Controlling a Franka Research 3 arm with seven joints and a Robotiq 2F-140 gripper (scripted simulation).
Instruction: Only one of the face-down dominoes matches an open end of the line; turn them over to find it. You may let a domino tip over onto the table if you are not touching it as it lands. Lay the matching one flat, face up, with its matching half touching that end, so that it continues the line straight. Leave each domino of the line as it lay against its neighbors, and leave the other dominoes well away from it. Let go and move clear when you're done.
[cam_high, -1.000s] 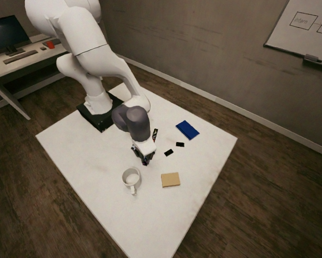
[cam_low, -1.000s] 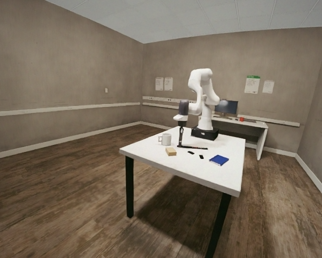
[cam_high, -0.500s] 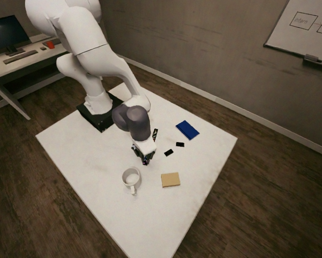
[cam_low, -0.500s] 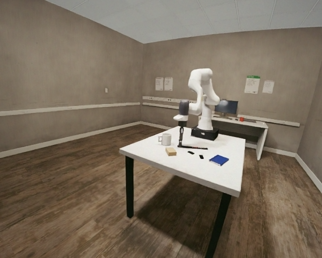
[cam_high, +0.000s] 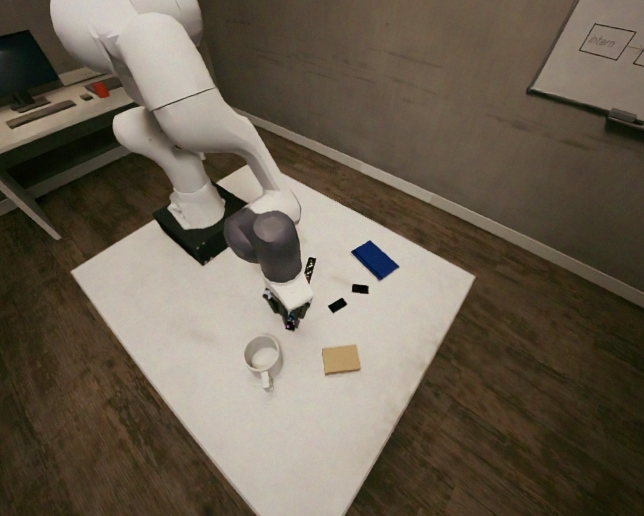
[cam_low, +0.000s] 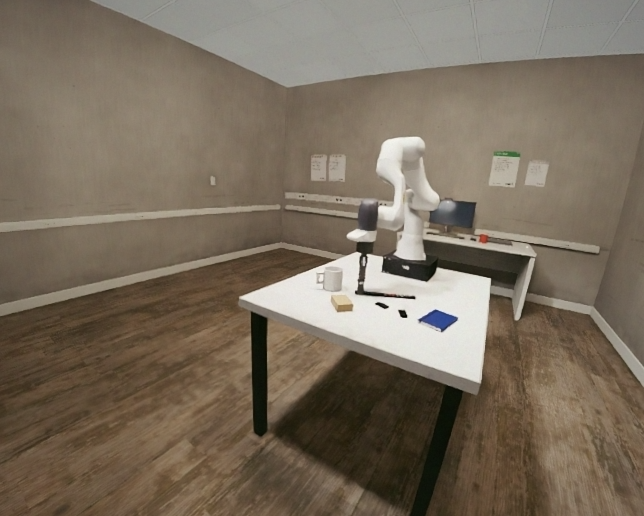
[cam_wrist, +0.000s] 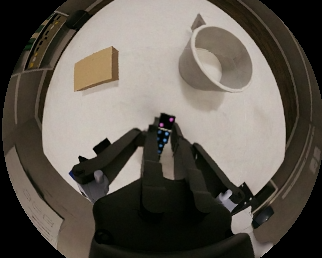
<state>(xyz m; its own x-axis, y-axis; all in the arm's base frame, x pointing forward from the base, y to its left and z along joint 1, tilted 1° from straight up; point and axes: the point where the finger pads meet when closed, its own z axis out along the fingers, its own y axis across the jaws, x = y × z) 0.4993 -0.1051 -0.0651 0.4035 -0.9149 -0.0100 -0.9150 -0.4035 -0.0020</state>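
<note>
Right now my hand is 3 cm above the domino. Also, from my hand: tan block (18 cm ahead, 2 cm below, 1 cm to the right); white mug (14 cm to the right, 2 cm ahead, 1 cm above).
</note>
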